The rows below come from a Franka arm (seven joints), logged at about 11 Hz.
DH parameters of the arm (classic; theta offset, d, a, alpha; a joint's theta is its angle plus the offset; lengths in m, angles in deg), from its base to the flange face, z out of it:
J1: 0 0.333 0 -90
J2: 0 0 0 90
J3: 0 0.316 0.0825 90
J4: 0 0 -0.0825 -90
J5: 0 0.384 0 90
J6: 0 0 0.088 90
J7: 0 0.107 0 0
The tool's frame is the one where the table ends.
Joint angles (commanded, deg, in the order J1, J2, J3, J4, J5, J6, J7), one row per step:
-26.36, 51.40, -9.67, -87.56, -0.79, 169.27, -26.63
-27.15, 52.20, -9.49, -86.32, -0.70, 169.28, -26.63
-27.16, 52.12, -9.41, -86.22, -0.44, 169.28, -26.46
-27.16, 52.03, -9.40, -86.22, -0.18, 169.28, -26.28
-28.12, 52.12, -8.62, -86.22, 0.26, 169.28, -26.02
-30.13, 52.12, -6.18, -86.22, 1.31, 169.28, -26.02
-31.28, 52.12, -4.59, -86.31, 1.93, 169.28, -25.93
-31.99, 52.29, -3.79, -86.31, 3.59, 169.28, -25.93
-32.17, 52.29, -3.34, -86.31, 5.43, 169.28, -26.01
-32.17, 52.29, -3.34, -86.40, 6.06, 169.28, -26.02
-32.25, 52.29, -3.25, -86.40, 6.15, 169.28, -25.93
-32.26, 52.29, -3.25, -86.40, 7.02, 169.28, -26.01
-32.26, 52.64, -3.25, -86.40, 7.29, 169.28, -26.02
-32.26, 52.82, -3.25, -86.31, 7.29, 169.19, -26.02
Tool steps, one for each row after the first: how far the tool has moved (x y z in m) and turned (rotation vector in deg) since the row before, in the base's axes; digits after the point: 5 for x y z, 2 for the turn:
-0.00089, -0.00837, -0.00093, -0.14, -0.43, -0.58
0.00084, 0.00004, 0.00175, 0.16, -0.36, -0.28
0.00009, -0.00027, 0.00119, 0.17, -0.27, -0.34
-0.00333, -0.00413, -0.00208, 0.91, -0.50, -1.03
-0.00212, -0.00221, -0.00242, 2.22, -1.39, -1.29
-0.00045, 0.00054, -0.00189, 1.49, -0.86, -0.72
-0.00230, -0.00225, -0.00266, 1.50, -0.87, -1.46
-0.00009, 0.00012, -0.00026, 1.24, -0.91, -1.21
-0.00084, -0.00035, -0.00071, 0.38, -0.17, -0.47
-0.00015, -0.00019, -0.00005, 0.14, -0.10, -0.17
-0.00071, -0.00089, -0.00003, 0.43, -0.32, -0.59
-0.00100, 0.00026, -0.00456, 0.32, 0.19, -0.19
-0.00009, 0.00009, -0.00184, 0.10, 0.15, 0.01

